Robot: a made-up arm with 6 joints. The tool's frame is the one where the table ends. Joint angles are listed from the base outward.
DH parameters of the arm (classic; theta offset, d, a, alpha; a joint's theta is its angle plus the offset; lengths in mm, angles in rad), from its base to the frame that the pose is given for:
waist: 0 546.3 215.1 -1.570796
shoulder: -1.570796 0 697.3 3.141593
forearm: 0 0 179.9 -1.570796
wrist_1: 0 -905.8 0 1.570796
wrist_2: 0 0 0 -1.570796
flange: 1.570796 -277.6 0 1.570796
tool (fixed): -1.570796 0 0 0
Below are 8 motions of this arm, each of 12 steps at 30 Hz.
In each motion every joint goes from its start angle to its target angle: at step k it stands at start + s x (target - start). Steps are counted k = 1, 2, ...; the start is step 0. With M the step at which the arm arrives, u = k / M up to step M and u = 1 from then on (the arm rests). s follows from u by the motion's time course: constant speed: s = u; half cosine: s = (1 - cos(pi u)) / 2; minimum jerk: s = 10 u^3 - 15 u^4 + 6 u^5.
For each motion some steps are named. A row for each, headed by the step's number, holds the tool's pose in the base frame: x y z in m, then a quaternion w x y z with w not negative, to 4 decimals.
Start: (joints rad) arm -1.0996 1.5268 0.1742 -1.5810 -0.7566 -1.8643
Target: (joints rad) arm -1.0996 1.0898 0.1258 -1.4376 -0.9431 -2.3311
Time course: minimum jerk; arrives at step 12
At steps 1, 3, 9, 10, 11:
1: 0.7741 -1.0992 -0.4625 0.6106 -0.6861 0.1890 0.3474
3: 0.7928 -1.1278 -0.4131 0.6167 -0.6873 0.1861 0.3357
9: 0.9009 -1.2839 0.0177 0.6606 -0.6870 0.1496 0.2632
10: 0.9066 -1.2910 0.0563 0.6639 -0.6862 0.1458 0.2589
11: 0.9090 -1.2938 0.0736 0.6654 -0.6858 0.1442 0.2571

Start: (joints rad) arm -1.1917 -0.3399 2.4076 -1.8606 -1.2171 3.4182
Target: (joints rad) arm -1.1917 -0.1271 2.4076 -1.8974 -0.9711 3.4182
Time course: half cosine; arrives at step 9
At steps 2, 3, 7, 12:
2: -0.1509 1.0449 1.3874 0.5835 0.6990 0.3479 0.2233
3: -0.1482 1.0280 1.4257 0.5654 0.7054 0.3559 0.2367
7: -0.1317 0.9293 1.6039 0.4753 0.7309 0.3858 0.3018
12: -0.1279 0.9077 1.6358 0.4579 0.7347 0.3898 0.3140

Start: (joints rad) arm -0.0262 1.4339 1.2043 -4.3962 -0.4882 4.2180
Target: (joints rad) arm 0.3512 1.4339 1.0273 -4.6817 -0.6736 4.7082
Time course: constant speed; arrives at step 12
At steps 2, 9, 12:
2: 2.0734 -0.0567 0.5569 0.9714 0.0370 0.0402 -0.2311
9: 2.0072 0.3596 0.4244 0.9731 -0.0608 0.1300 -0.1805
12: 1.9472 0.5291 0.3675 0.9673 -0.1100 0.1683 -0.1545

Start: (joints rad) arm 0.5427 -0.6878 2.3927 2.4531 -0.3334 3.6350
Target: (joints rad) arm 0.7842 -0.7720 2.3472 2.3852 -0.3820 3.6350
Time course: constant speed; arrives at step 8
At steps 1, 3, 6, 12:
1: -1.1553 -0.8158 0.8956 0.1352 -0.3716 0.9164 -0.0618
3: -1.1086 -0.8915 0.8732 0.1482 -0.4024 0.9012 -0.0630
6: -1.0288 -0.9996 0.8395 0.1678 -0.4474 0.8761 -0.0636
12: -0.9694 -1.0674 0.8169 0.1809 -0.4765 0.8580 -0.0631

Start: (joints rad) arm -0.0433 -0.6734 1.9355 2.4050 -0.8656 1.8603
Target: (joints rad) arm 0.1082 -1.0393 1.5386 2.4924 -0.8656 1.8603
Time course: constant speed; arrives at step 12
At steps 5, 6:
5: -1.3999 -0.1640 1.2905 0.2605 -0.0947 0.5865 -0.7611
6: -1.4117 -0.1809 1.2766 0.2633 -0.0975 0.5888 -0.7580

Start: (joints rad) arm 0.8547 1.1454 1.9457 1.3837 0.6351 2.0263
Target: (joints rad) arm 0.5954 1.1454 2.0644 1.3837 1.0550 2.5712
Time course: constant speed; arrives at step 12
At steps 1, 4, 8, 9, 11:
1: 0.8641 1.2026 1.7940 0.0456 0.6524 0.5362 0.5336
4: 0.8932 1.1285 1.8003 0.1161 0.6199 0.5008 0.5929
8: 0.9240 1.0285 1.8031 0.2071 0.5644 0.4460 0.6631
9: 0.9304 1.0033 1.8027 0.2291 0.5484 0.4311 0.6789
11: 0.9417 0.9530 1.8009 0.2718 0.5139 0.4004 0.7083

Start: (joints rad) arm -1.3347 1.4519 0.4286 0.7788 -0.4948 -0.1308
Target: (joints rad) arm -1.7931 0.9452 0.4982 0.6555 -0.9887 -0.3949
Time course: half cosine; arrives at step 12
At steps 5, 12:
5: -0.0044 -1.6943 -0.0208 0.4949 0.2288 0.6497 -0.5298
12: -0.5200 -1.6593 0.4936 0.3131 0.3613 0.4990 -0.7228

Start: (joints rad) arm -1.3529 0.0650 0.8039 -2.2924 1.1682 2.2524
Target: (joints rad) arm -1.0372 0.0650 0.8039 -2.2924 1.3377 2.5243
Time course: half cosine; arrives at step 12
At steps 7, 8, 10, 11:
7: 0.2170 -0.9831 1.9100 0.5302 0.1425 0.0308 -0.8353
8: 0.2517 -0.9716 1.9056 0.5425 0.1391 0.0522 -0.8268
10: 0.3034 -0.9518 1.8989 0.5609 0.1328 0.0846 -0.8128
11: 0.3173 -0.9459 1.8971 0.5659 0.1308 0.0934 -0.8087

